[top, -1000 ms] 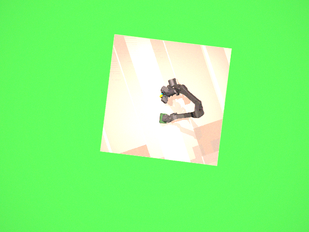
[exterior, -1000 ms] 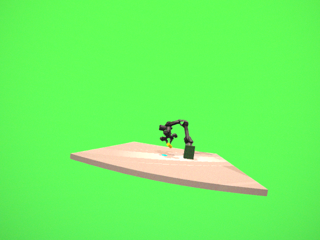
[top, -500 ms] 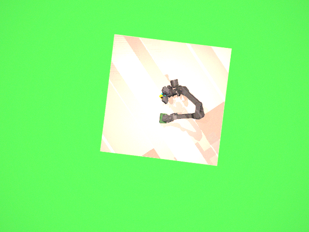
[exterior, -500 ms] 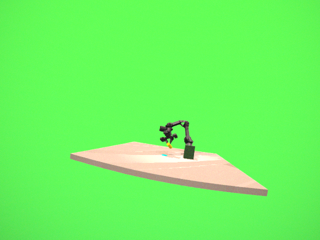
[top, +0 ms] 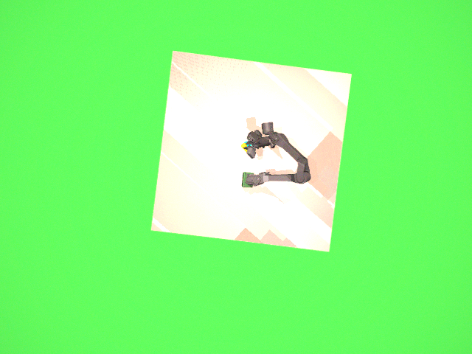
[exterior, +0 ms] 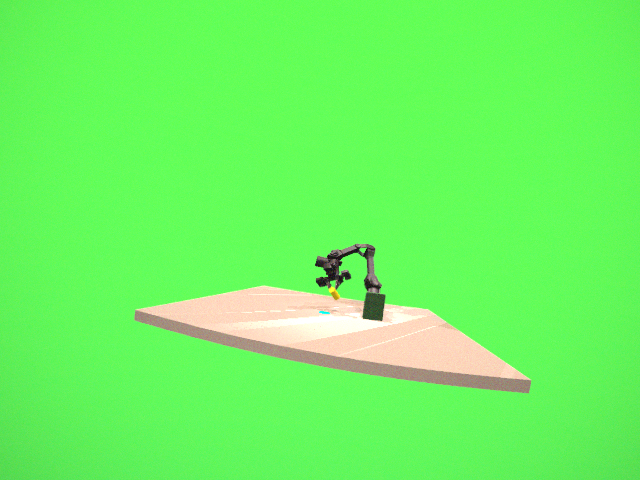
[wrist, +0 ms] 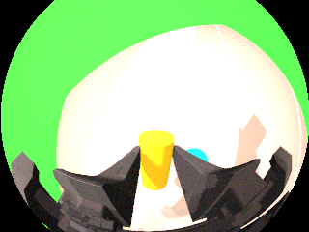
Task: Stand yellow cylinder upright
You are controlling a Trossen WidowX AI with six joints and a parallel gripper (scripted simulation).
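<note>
My gripper tip is 120 mm above the cyan circle, 30 mm short of it and 20 mm to the left of it. Also, from my gripper tip: yellow cylinder: 20 mm below, 10 mm to the right, 10 mm behind.
</note>
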